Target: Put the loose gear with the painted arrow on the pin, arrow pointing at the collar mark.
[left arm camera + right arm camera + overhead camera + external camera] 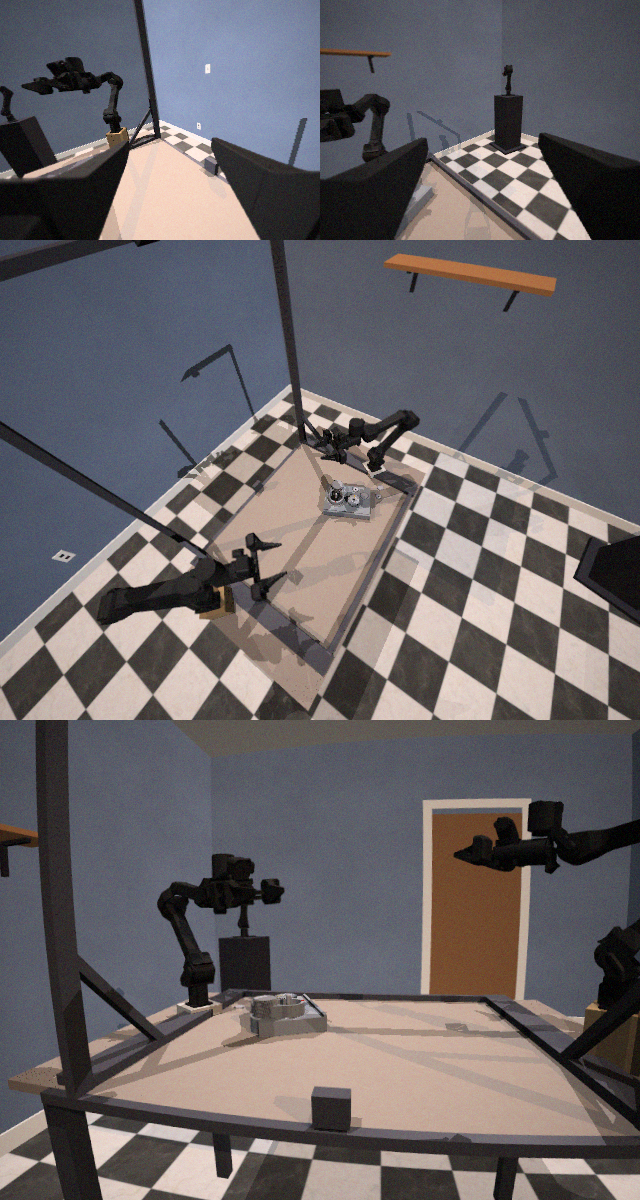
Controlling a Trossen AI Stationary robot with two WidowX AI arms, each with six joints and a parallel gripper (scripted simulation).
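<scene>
Now: the silvery gear 18 cm ahead of my left hand, 4 cm to the left of it and 29 cm below it.
</scene>
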